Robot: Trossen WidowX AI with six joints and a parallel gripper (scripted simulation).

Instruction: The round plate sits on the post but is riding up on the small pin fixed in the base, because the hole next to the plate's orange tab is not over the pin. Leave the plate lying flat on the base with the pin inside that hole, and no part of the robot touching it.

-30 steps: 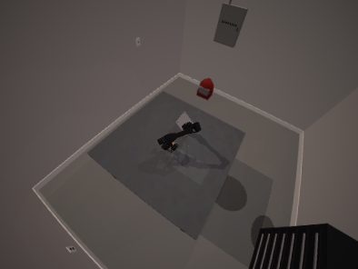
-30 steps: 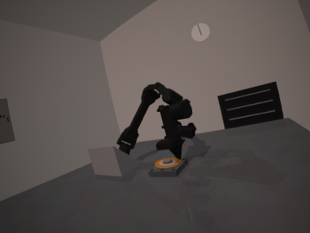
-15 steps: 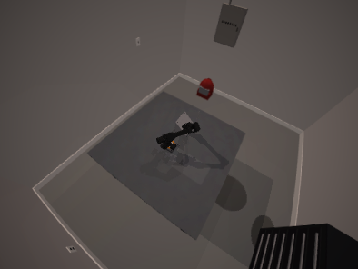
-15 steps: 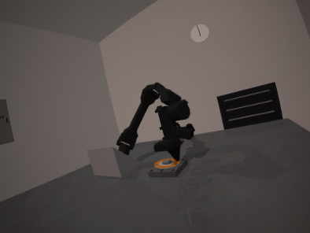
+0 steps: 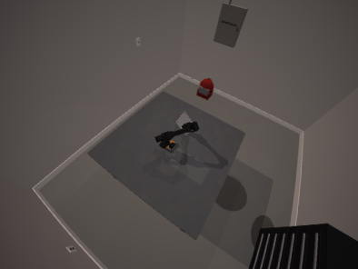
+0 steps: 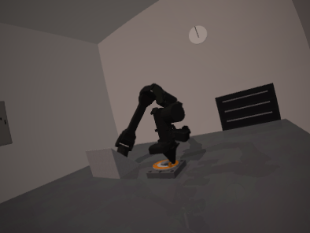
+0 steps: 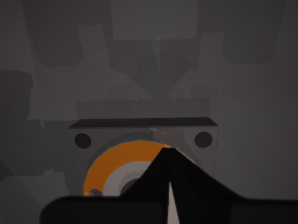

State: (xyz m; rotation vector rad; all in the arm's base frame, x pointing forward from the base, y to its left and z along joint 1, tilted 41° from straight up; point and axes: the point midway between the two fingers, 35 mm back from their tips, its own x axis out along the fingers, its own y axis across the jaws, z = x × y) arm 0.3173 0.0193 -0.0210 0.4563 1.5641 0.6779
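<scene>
The grey square base is 5 cm behind my gripper tip, 1 cm to the left of it and 2 cm below it.
</scene>
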